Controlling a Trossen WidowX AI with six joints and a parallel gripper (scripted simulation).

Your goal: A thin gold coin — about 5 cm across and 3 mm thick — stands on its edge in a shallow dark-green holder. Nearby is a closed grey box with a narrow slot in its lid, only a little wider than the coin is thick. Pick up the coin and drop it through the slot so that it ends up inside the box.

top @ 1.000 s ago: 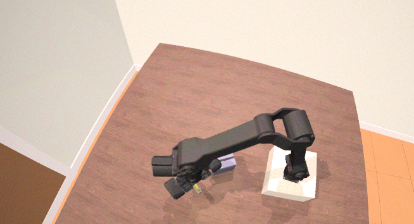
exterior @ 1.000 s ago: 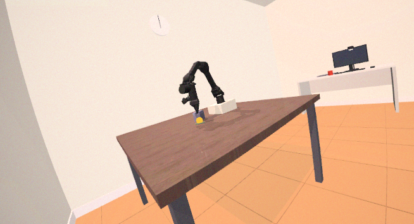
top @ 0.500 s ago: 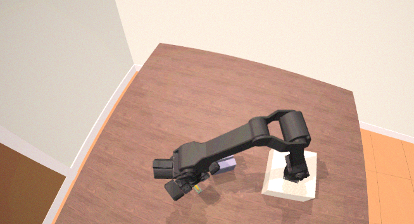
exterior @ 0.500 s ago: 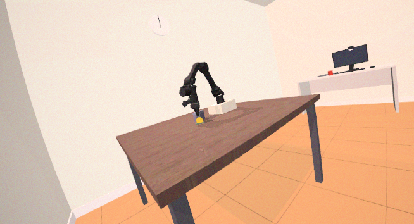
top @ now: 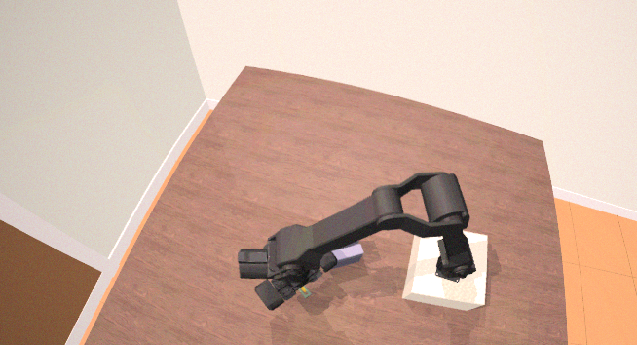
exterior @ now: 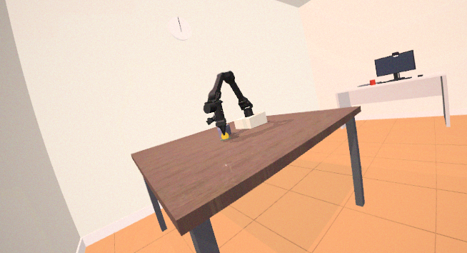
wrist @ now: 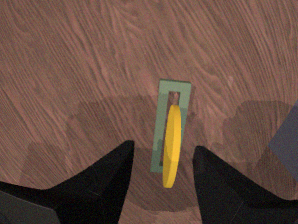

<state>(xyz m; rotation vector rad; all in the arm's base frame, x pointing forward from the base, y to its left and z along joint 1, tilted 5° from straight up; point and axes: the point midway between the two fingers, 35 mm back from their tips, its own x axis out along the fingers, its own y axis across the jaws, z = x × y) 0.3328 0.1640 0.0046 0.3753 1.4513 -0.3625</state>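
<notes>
My gripper tip is now 1 cm above the gold coin.
</notes>
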